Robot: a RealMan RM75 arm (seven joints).
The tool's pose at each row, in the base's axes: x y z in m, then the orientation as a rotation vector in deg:
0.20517, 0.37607, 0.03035, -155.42, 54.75, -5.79
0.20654, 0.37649, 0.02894, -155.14, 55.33, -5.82
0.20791, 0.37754, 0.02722, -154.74, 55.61, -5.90
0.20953, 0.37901, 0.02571, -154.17, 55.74, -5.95
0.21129, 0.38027, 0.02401, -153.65, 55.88, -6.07
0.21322, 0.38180, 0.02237, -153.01, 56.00, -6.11
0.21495, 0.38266, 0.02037, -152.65, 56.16, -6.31
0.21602, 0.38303, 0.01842, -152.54, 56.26, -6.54
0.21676, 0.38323, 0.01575, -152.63, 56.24, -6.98
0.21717, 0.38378, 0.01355, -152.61, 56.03, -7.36
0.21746, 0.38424, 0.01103, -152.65, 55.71, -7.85
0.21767, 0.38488, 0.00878, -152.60, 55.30, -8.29
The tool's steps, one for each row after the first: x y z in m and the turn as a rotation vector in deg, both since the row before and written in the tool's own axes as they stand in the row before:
0.00084, -0.00077, 0.00166, 0.08, 0.06, 0.44
0.00044, -0.00115, 0.00210, 0.29, 0.00, 0.27
0.00036, -0.00167, 0.00204, 0.48, -0.09, 0.23
0.00060, -0.00153, 0.00221, 0.45, -0.03, 0.21
0.00055, -0.00184, 0.00225, 0.54, -0.12, 0.24
0.00084, -0.00110, 0.00241, 0.31, 0.07, 0.18
0.00064, -0.00034, 0.00214, 0.11, 0.14, 0.07
0.00051, 0.00021, 0.00272, 0.02, 0.31, -0.08
0.00001, 0.00002, 0.00230, 0.16, 0.20, -0.17
-0.00003, 0.00027, 0.00256, 0.16, 0.27, -0.27
-0.00022, 0.00011, 0.00234, 0.26, 0.19, -0.29

